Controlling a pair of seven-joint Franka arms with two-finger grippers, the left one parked.
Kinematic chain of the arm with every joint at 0, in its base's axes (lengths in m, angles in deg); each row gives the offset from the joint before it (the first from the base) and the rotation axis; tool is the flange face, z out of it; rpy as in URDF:
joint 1: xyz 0 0 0.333 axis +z
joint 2: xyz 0 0 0 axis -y
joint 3: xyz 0 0 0.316 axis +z
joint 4: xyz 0.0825 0 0 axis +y
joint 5: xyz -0.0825 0 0.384 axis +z
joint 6: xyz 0 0 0 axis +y
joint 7: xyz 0.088 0 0 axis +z
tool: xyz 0 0 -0.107 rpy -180 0 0
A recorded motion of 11 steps. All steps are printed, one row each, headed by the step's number.
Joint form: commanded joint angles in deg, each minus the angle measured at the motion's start. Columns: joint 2, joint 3, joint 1, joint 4, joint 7, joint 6, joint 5.
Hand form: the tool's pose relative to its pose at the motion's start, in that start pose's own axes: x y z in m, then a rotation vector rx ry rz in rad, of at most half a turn. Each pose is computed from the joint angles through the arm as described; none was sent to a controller.
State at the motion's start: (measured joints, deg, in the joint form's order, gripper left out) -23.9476 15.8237 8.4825 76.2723 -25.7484 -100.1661 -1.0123
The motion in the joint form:
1: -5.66 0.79 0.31 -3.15 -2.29 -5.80 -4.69
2: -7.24 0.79 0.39 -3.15 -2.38 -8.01 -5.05
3: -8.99 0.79 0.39 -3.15 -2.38 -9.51 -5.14
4: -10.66 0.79 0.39 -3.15 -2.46 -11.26 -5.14
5: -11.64 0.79 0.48 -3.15 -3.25 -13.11 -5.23
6: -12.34 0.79 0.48 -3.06 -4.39 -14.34 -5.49
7: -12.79 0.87 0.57 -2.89 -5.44 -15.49 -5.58
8: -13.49 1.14 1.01 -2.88 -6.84 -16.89 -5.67
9: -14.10 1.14 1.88 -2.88 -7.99 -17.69 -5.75
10: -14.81 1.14 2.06 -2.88 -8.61 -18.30 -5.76
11: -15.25 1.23 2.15 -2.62 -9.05 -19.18 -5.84
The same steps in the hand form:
1: 0.0297 -0.0076 0.0310 -0.0152 0.0765 0.0148
2: 0.0370 -0.0090 0.0466 -0.0083 0.0865 0.0146
3: 0.0434 -0.0090 0.0655 -0.0039 0.0806 0.0160
4: 0.0494 -0.0092 0.0833 0.0042 0.0792 0.0194
5: 0.0535 -0.0108 0.0925 0.0149 0.0916 0.0321
6: 0.0564 -0.0110 0.0999 0.0189 0.0991 0.0509
7: 0.0576 -0.0131 0.1051 0.0260 0.1064 0.0662
8: 0.0572 -0.0211 0.1119 0.0382 0.1141 0.0795
9: 0.0545 -0.0314 0.1192 0.0430 0.1145 0.0848
10: 0.0552 -0.0333 0.1274 0.0457 0.1112 0.0935
11: 0.0553 -0.0353 0.1337 0.0499 0.1129 0.0981

